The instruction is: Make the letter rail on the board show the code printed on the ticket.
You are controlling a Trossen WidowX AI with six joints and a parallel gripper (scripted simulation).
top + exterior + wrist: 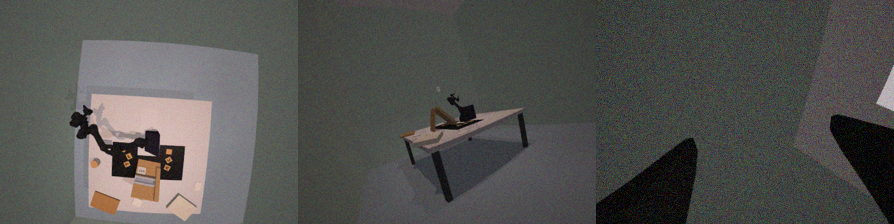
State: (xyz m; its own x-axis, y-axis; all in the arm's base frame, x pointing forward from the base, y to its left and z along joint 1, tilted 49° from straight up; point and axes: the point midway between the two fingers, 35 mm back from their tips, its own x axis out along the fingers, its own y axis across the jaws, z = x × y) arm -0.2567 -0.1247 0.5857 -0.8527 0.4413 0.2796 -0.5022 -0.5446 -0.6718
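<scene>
Now: the letter tile 450 mm ahead of my gripper tip, 430 mm below it and 330 mm to the left of it. Also, from my gripper tip: white ticket: 540 mm ahead, 490 mm to the left, 340 mm below; grey block: 430 mm below, 350 mm ahead, 50 mm to the left; black mat: 540 mm to the left, 450 mm ahead, 430 mm below.
</scene>
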